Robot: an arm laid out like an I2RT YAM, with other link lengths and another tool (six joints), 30 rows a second.
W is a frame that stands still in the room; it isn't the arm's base.
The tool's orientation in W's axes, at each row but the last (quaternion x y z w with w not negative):
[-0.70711 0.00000 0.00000 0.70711]
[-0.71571 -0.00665 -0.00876 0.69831]
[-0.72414 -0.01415 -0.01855 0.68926]
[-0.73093 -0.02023 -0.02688 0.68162]
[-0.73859 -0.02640 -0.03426 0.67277]
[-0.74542 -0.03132 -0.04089 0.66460]
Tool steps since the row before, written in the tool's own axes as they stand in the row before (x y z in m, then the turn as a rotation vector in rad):
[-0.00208 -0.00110 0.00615 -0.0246 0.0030 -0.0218]
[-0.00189 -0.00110 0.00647 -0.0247 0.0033 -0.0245]
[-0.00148 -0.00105 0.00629 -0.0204 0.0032 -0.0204]
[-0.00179 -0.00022 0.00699 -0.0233 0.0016 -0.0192]
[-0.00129 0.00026 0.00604 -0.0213 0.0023 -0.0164]
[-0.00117 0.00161 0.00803 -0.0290 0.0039 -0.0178]
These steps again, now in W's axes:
[-0.00208 0.00615 0.00110 -0.0246 -0.0218 -0.0030]
[-0.00189 0.00650 0.00090 -0.0247 -0.0245 -0.0032]
[-0.00148 0.00634 0.00067 -0.0204 -0.0204 -0.0031]
[-0.00172 0.00700 -0.00039 -0.0234 -0.0191 -0.0018]
[-0.00117 0.00600 -0.00093 -0.0213 -0.0164 -0.0026]
[-0.00085 0.00780 -0.00262 -0.0288 -0.0179 -0.0048]

